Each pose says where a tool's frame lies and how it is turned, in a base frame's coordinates. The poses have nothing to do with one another.
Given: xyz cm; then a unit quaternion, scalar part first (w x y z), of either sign.
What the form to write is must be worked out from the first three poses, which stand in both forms.
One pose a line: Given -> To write
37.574 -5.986 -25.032 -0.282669 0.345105 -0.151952 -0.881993 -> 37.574 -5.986 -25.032 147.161 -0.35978 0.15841 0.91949
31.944 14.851 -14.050 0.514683 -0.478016 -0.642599 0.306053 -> 31.944 14.851 -14.050 118.047 -0.55753 -0.74949 0.35696
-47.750 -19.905 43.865 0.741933 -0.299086 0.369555 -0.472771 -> -47.750 -19.905 43.865 84.207 -0.44608 0.55118 -0.70513
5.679 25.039 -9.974 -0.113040 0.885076 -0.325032 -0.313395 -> 5.679 25.039 -9.974 167.019 -0.89079 0.32713 0.31542
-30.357 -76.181 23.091 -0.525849 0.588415 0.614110 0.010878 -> -30.357 -76.181 23.091 116.549 -0.69178 -0.72199 -0.01279
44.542 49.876 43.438 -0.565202 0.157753 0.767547 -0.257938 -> 44.542 49.876 43.438 111.167 -0.19123 -0.93041 0.31267
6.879 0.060 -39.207 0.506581 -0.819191 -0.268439 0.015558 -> 6.879 0.060 -39.207 119.127 -0.95013 -0.31134 0.01804
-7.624 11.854 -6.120 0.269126 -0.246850 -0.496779 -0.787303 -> -7.624 11.854 -6.120 148.775 -0.25631 -0.51581 -0.81746
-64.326 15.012 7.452 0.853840 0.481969 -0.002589 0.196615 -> -64.326 15.012 7.452 62.736 0.92591 -0.00497 0.37772
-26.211 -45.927 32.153 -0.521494 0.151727 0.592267 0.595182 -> -26.211 -45.927 32.153 117.135 -0.17782 -0.69413 -0.69754
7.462 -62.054 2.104 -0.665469 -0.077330 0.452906 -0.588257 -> 7.462 -62.054 2.104 96.563 0.10360 -0.60677 0.78810
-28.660 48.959 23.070 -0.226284 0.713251 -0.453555 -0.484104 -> -28.660 48.959 23.070 153.843 -0.73224 0.46563 0.49700
